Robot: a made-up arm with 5 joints.
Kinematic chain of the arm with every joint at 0, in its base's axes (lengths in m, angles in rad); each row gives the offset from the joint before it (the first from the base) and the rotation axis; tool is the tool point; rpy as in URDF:
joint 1: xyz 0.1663 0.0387 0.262 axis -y
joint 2: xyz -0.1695 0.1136 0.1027 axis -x
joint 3: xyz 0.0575 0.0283 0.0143 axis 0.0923 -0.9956 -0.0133
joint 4: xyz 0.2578 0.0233 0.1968 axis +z
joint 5: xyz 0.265 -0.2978 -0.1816 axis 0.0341 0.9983 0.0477
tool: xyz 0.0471 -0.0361 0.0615 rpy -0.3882 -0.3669 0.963
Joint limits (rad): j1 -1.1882..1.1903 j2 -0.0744..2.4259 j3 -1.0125..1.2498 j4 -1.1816..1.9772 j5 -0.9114..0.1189
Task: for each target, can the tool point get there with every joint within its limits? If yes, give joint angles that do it. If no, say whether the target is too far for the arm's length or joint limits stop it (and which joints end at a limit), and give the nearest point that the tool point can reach.
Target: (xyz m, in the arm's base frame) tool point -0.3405 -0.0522 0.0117
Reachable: no: joint limits stop it (at a limit: joint 1, joint 3, joint 4, joint 5) | nearest point -0.1979 -0.0191 -0.0538 | short by 0.160 m
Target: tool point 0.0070 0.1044 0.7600
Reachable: yes | joints 0.7508 1.6182 -0.5715 -0.5126 -0.5955
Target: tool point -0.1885 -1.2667 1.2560
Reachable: no: too far | nearest point 0.0079 -0.3679 0.7058 | short by 1.072 m
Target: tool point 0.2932 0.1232 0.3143
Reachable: no: joint limits stop it (at a limit: joint 3, joint 4, joint 5) | nearest point 0.4708 -0.0387 0.3875 | short by 0.251 m
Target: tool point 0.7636 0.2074 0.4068
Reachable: yes | joints -0.3252 0.8573 0.1325 0.4429 -0.5046
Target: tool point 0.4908 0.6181 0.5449
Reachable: yes | joints 0.1685 0.7124 0.5072 1.5310 -0.8307
